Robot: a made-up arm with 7 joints.
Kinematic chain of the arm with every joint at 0, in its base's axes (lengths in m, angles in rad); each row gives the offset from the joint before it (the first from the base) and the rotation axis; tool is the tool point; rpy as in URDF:
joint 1: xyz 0 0 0.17 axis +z
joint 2: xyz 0 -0.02 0.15 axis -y
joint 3: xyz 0 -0.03 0.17 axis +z
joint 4: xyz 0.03 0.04 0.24 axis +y
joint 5: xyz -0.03 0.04 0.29 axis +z
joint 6: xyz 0 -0.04 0.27 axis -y
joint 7: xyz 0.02 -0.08 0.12 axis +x
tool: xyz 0 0 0 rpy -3.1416 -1.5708 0
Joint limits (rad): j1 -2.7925..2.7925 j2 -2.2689..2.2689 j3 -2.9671..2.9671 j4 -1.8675..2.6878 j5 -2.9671..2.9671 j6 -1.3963..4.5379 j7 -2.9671..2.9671
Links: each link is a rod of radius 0.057 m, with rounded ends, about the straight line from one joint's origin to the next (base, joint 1, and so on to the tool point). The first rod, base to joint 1, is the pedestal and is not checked.
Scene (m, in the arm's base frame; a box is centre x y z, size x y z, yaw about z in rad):
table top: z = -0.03
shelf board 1: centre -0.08 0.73 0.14 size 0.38 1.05 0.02 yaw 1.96
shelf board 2: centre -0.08 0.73 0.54 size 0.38 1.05 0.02 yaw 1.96
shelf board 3: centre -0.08 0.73 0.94 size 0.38 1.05 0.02 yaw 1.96
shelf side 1: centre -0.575 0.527 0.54 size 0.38 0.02 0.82 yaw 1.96
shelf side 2: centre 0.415 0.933 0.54 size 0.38 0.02 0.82 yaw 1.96
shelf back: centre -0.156 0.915 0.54 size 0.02 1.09 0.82 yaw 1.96
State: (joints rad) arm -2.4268 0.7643 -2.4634 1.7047 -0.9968 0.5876 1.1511
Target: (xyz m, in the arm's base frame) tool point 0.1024 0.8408 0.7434
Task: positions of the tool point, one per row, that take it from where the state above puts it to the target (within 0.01 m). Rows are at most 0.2 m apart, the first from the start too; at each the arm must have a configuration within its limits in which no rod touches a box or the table.
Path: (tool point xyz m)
1: 0.2250 0.7794 0.3037
2: 0.2758 0.6667 0.3036
3: 0.3145 0.5398 0.3030
4: 0.3266 0.5390 0.4486
5: 0.3071 0.5148 0.5991
6: 0.2568 0.4644 0.7434
7: 0.2107 0.6202 0.7426
8: 0.1490 0.7481 0.7377
9: 0.1024 0.8408 0.7434

